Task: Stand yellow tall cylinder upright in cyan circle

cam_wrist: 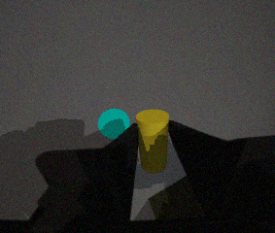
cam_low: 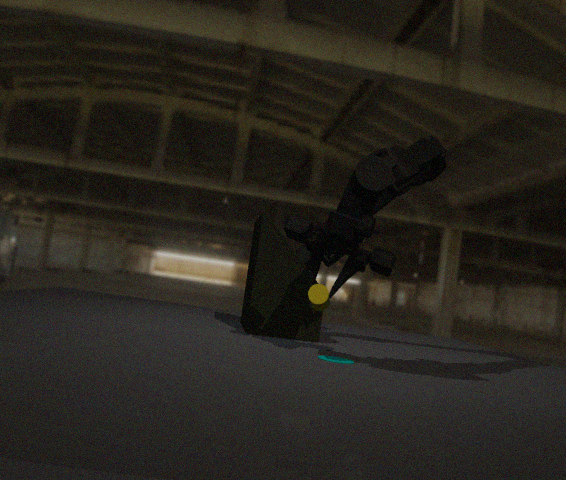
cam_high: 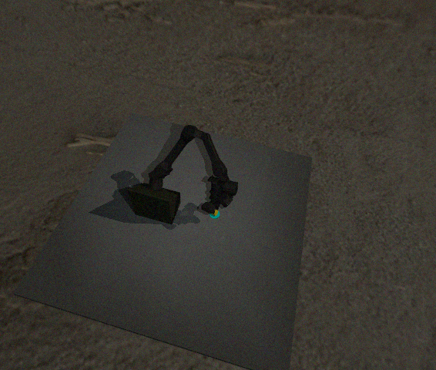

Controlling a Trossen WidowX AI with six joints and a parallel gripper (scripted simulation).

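Now: the cyan circle 10 mm behind my gripper tip, 40 mm to the left of it and 100 mm below it. The rest, counted from my gripper tip: yellow tall cylinder: 20 mm behind, 10 mm below.
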